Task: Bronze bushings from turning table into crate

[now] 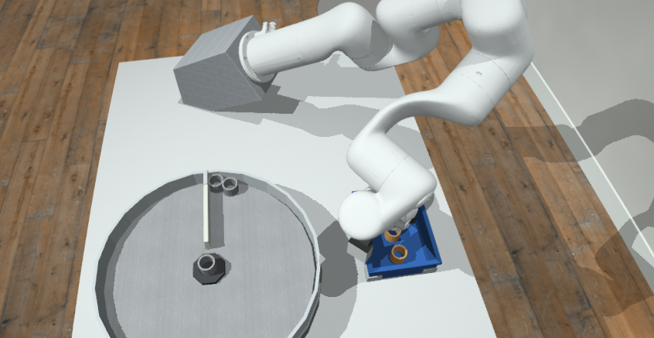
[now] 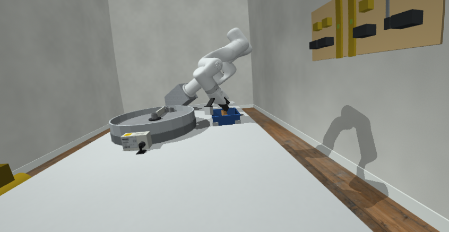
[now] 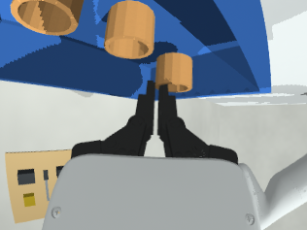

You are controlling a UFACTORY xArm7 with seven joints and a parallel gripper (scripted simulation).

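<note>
Right now my hand is 40 mm short of the blue crate and 40 mm above it. Also, from my hand: turning table: 160 mm ahead, 360 mm to the right, 10 mm below.
</note>
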